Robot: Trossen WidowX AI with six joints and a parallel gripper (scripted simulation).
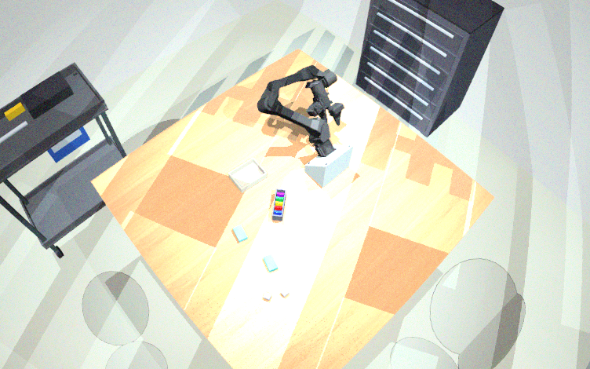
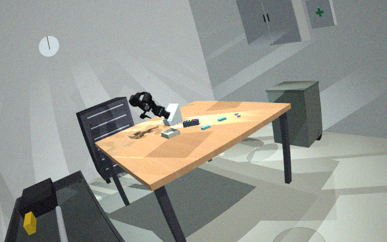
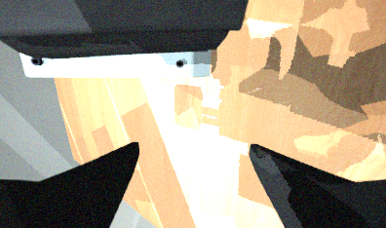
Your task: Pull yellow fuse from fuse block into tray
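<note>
Now: gripper tip 40 cm short of the yellow fuse, 13 cm to the right of it and 8 cm above it. Also, from my gripper tip: purple fuse: 37 cm ahead, 10 cm to the left, 8 cm below; then green fuse: 38 cm ahead, 12 cm to the left, 8 cm below; then light grey tray: 41 cm ahead, 6 cm to the right, 10 cm below.
</note>
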